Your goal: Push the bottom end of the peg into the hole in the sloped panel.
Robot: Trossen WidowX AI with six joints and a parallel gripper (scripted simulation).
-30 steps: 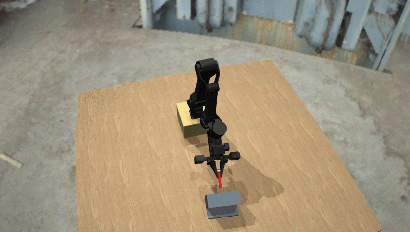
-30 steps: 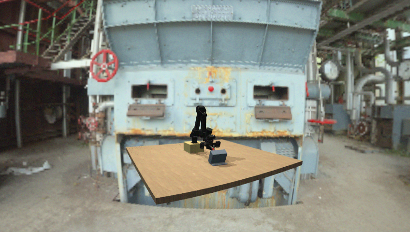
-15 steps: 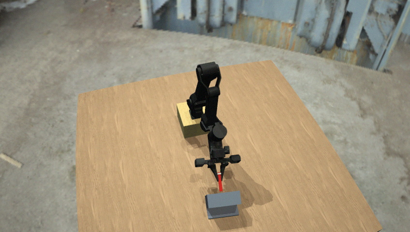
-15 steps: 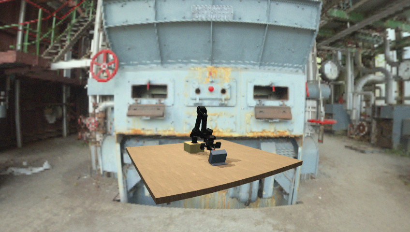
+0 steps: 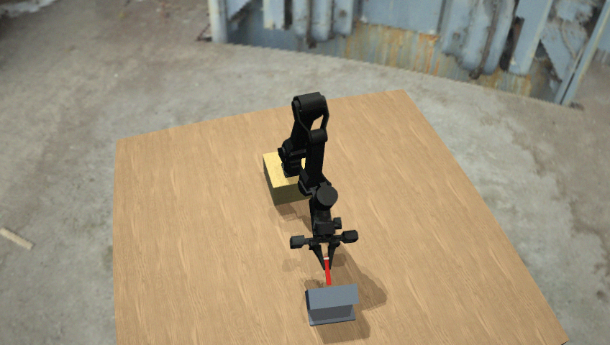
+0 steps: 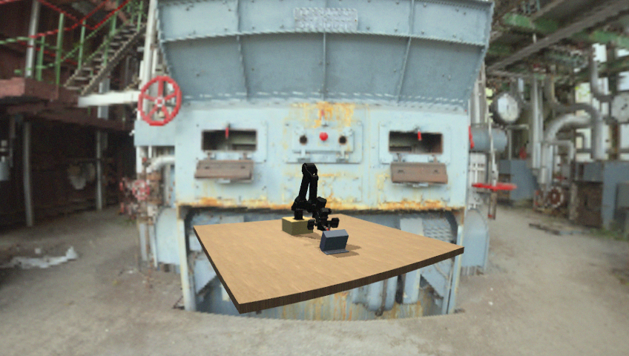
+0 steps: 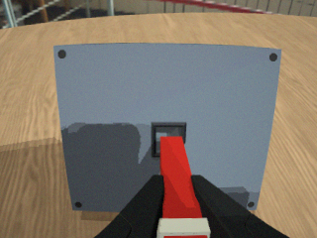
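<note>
Now: gripper tip 70 mm short of the sloped panel, 30 mm above it and 10 mm to the left of it. From my gripper tip the other things lie so: red square peg: 10 mm behind.
</note>
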